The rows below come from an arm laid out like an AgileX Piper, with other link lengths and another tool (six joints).
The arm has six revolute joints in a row. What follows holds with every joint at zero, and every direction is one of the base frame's.
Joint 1 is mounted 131.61 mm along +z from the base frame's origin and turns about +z.
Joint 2 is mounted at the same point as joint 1 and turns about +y.
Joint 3 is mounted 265.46 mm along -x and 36.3 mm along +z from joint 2 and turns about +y.
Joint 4 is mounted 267.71 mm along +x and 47.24 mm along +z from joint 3 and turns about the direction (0.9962, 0, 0.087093).
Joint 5 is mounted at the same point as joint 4 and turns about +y.
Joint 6 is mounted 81.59 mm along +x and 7.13 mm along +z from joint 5 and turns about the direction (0.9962, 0, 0.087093).
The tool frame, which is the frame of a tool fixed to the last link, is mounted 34.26 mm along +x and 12 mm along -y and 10.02 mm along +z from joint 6; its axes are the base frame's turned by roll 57.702, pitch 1.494 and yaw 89.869 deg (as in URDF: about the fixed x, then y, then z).
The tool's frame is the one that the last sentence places.
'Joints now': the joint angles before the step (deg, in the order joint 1, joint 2, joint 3, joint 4, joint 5, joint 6). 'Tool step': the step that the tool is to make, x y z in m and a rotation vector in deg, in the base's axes. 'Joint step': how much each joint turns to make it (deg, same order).
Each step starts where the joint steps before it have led.
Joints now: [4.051, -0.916, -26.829, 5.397, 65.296, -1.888]
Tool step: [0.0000, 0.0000, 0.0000, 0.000, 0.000, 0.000]
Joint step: [0.000, 0.000, 0.000, 0.000, 0.000, 0.000]
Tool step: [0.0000, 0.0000, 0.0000, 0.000, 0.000, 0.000]
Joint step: [0.000, 0.000, 0.000, 0.000, 0.000, 0.000]
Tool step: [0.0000, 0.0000, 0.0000, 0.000, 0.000, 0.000]
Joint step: [0.000, 0.000, 0.000, 0.000, 0.000, 0.000]
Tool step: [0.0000, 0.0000, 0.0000, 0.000, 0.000, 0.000]
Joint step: [0.000, 0.000, 0.000, 0.000, 0.000, 0.000]
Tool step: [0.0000, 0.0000, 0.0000, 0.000, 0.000, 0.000]
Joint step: [0.000, 0.000, 0.000, 0.000, 0.000, 0.000]
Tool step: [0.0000, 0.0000, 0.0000, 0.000, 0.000, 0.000]
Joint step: [0.000, 0.000, 0.000, 0.000, 0.000, 0.000]
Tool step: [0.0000, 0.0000, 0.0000, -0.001, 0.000, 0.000]
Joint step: [-0.001, 0.000, 0.000, 0.000, 0.000, -0.002]
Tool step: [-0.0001, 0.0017, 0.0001, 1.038, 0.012, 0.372]
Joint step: [-0.001, -0.010, -0.005, 0.962, -0.072, 0.265]
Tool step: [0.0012, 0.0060, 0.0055, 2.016, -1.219, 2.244]
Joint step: [0.038, 0.644, -0.635, 3.286, -1.240, -1.103]
